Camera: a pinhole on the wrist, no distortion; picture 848 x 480 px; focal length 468.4 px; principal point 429.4 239.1 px. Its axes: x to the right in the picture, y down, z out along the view. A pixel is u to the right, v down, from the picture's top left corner.
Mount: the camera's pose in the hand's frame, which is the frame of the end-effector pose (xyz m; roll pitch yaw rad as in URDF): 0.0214 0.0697 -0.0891 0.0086 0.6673 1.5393
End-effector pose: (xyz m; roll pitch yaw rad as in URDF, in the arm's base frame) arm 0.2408 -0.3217 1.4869 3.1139 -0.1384 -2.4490
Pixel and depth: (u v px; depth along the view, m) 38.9 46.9 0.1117
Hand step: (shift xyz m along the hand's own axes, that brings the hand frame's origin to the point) 0.0680 0.0640 0.0560
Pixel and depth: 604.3 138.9 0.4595
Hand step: 0.1368 0.4849 0.1650
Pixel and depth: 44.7 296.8 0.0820
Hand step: 0.0119 0.0679 0.0171
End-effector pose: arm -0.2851 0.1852 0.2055 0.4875 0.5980 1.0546
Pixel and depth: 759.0 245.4 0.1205
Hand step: 0.0253 0.2108 -0.0469
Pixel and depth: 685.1 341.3 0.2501
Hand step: -0.0227 0.3335 0.0232
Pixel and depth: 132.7 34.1 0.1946
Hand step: 0.1089 0.0901 0.1395
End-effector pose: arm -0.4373 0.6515 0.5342 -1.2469 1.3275 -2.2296
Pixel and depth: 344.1 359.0 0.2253
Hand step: -0.0309 0.1789 0.1136
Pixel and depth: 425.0 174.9 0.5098
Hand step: 0.1054 0.3786 0.3138
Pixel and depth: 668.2 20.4 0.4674
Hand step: 0.2585 0.5377 0.1291
